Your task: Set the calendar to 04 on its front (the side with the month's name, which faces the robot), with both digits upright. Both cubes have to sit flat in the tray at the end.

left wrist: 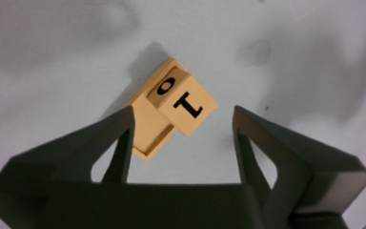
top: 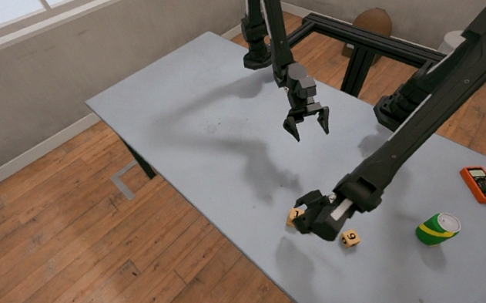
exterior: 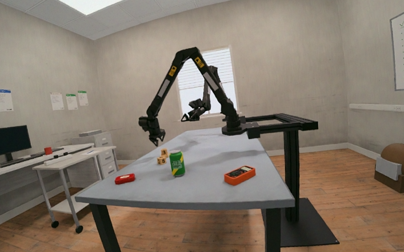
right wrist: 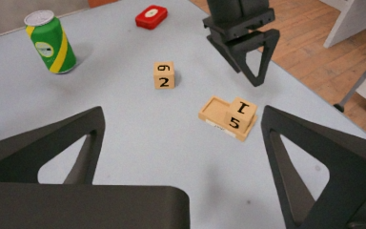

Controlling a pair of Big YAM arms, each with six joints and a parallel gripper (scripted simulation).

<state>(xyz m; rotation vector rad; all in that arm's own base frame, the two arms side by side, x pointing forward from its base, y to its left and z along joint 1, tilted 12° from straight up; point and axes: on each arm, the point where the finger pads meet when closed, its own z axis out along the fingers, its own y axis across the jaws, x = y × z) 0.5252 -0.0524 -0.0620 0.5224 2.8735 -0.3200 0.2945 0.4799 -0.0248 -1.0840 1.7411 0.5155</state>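
Right now my left hand is 20 mm past the wooden calendar tray and 90 mm above it. Also, from my left hand: orange multimeter: 510 mm behind, 420 mm to the left, 80 mm below; red tin: 40 mm ahead, 400 mm to the left, 80 mm below; green can: 220 mm behind, 340 mm to the left, 40 mm below.
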